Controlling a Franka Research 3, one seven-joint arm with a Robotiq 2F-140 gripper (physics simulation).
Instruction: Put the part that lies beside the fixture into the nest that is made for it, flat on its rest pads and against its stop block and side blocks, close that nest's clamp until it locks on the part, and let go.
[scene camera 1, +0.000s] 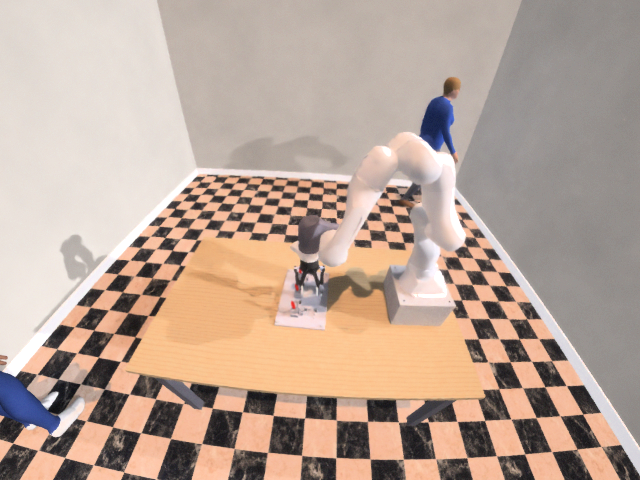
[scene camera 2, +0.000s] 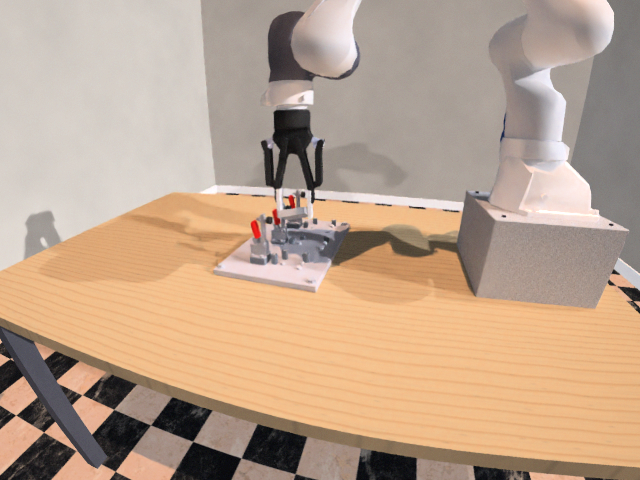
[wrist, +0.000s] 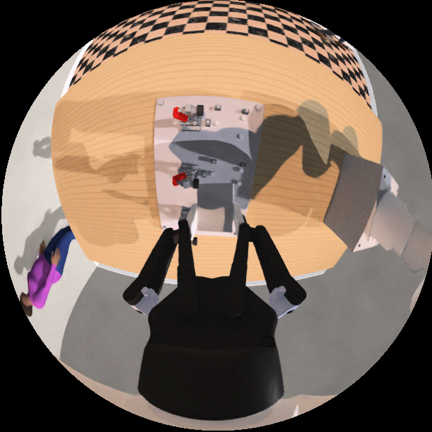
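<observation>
The part, a grey block (scene camera 2: 292, 213) (wrist: 212, 219), is between the fingertips of my gripper (scene camera 1: 310, 290) (scene camera 2: 294, 208) (wrist: 215, 209), which is shut on it. It is held above the fixture plate (scene camera 1: 299, 322) (scene camera 2: 268, 276) (wrist: 166, 150), towards the far end in scene camera 2. Red-handled clamps stand along one side of the plate: the near clamp (scene camera 2: 260, 248) (wrist: 189, 116), the middle clamp (scene camera 2: 279, 233) (wrist: 188, 179) and a far clamp (scene camera 2: 298, 206). The near and middle clamps look raised. Small blocks and round pads stand beside them. The part and fingers hide the far nest in the wrist view.
The fixture stands on a wooden table (scene camera 1: 232, 351) (scene camera 2: 310, 351) (wrist: 215, 65). The robot's grey base block (scene camera 1: 418, 310) (scene camera 2: 537, 258) (wrist: 355, 202) is to the right. A person in blue (scene camera 1: 438, 121) is behind the table; another person (wrist: 47, 275) is at the left.
</observation>
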